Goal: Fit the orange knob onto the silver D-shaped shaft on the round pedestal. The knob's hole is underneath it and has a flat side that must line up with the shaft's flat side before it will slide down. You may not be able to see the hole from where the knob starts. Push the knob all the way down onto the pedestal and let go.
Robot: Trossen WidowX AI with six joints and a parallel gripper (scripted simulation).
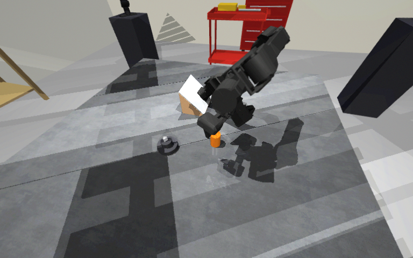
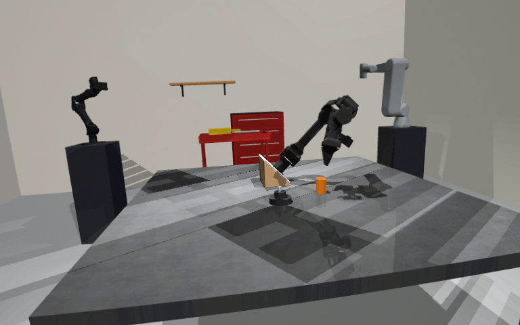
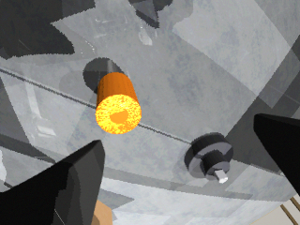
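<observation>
The orange knob lies 80 mm below my gripper tip, 40 mm behind it and 10 mm to the right of it. From my gripper tip the other things lie so: round pedestal 190 mm to the right, 90 mm below, 40 mm ahead.
</observation>
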